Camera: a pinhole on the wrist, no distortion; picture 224 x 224 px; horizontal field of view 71.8 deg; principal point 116.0 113.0 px. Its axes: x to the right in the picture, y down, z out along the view. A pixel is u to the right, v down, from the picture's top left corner.
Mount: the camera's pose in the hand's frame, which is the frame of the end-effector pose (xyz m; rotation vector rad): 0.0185 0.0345 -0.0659 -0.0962 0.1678 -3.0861
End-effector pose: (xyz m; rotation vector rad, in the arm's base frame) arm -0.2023 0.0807 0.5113 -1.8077 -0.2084 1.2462
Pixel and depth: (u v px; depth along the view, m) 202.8 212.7 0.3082
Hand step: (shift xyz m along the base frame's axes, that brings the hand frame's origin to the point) -0.1775 0.1776 0.2158
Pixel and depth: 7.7 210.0 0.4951
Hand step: -0.0037 0.6288 -0.0731
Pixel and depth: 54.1 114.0 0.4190
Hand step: -0.1734 0.3207 -0.1664
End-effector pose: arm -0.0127 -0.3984 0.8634 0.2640 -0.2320 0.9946
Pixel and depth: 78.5 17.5 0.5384
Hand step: -0.2135 0.1354 0.5567
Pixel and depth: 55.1 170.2 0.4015
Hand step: 0.2126 -0.0099 0.3378
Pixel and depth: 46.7 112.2 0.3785
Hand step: 0.0855 0.0737 0.3494
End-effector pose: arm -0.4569 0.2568 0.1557 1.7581 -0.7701 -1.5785
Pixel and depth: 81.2 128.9 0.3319
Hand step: -0.2415 -0.0916 -0.1133
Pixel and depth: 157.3 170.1 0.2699
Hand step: -0.1969 0.0691 -0.0703
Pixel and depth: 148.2 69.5 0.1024
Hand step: -0.0399 -0.0368 0.0357
